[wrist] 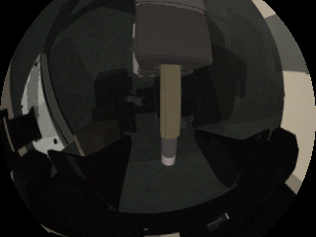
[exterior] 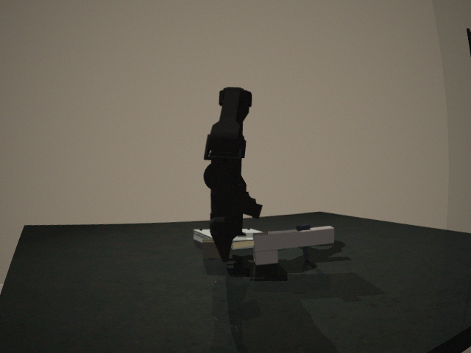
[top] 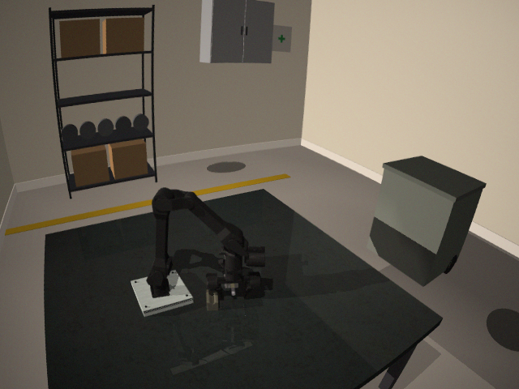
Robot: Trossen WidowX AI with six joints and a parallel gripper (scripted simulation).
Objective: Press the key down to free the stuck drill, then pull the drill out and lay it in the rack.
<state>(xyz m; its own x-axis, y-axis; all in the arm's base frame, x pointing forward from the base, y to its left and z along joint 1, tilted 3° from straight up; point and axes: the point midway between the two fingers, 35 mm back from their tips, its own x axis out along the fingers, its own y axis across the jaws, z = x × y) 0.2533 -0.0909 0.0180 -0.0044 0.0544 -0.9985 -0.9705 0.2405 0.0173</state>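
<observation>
Right now my gripper tip is 50 mm to the right of the drill, 30 mm below it and 10 mm short of it. The rest, counted from my gripper tip: rack (80 mm behind, 10 mm above); then housing (150 mm to the left, 40 mm ahead, 30 mm above); then dark blue key (170 mm to the left, 40 mm ahead, 40 mm above).
</observation>
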